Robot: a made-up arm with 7 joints. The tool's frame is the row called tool.
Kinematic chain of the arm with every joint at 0, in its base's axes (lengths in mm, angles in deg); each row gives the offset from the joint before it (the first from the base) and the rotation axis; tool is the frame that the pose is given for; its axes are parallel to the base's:
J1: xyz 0 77 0 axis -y
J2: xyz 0 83 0 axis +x
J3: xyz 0 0 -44 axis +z
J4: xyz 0 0 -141 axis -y
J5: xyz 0 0 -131 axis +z
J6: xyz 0 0 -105 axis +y
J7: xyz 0 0 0 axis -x
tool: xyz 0 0 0
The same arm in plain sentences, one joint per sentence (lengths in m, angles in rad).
The arm has seven revolute joints in a row. What follows holds with every joint at zero, and every direction is one of the base frame's.
The first joint sits 0.0770 m along +y from the base frame's origin and rotates about -y.
The second joint sits 0.0830 m along +y from the first joint and rotates about +x.
The third joint sits 0.0440 m along -z from the second joint and rotates about +z.
The fourth joint sits 0.1410 m along -z from the third joint and rotates about -y.
The fifth joint sits 0.1310 m along -z from the fourth joint and rotates about +z.
The sixth joint sits 0.1050 m along -z from the fifth joint and rotates about +y.
The seventh joint sits at the same point as the sixth joint and rotates about -x.
The tool frame, which is the frame that the pose is given for, sits at the same point as the seventh joint; its axes are parallel to the base frame's.

